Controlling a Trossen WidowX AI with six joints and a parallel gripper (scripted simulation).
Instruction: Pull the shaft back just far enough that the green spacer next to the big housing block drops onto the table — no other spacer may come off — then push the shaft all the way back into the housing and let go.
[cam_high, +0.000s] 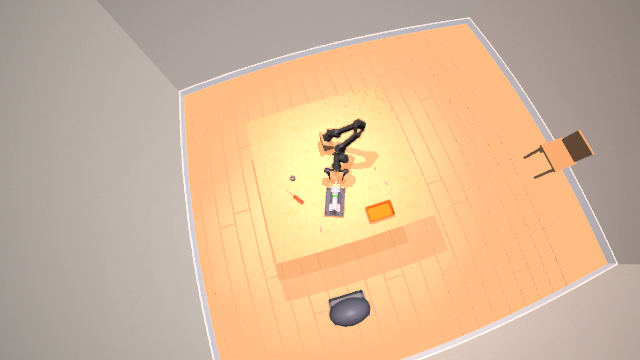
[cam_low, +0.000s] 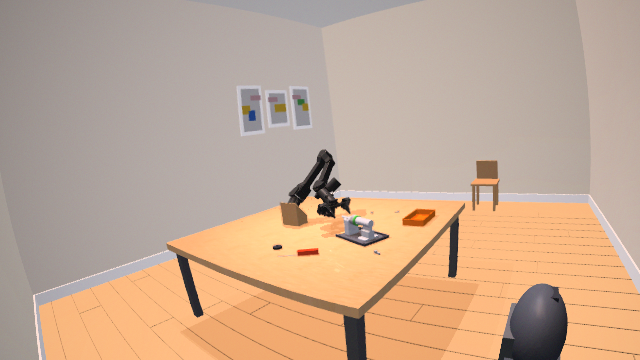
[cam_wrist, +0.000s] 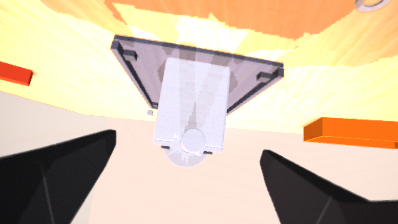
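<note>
Right now my gripper tip is 6 cm short of the light grey shaft and 2 cm to the left of it. Also, from my gripper tip: small green spacer (11 cm ahead, 4 cm to the right); small dark disc (17 cm behind, 32 cm to the right, 8 cm below); red screwdriver (2 cm behind, 35 cm to the right, 8 cm below).
</note>
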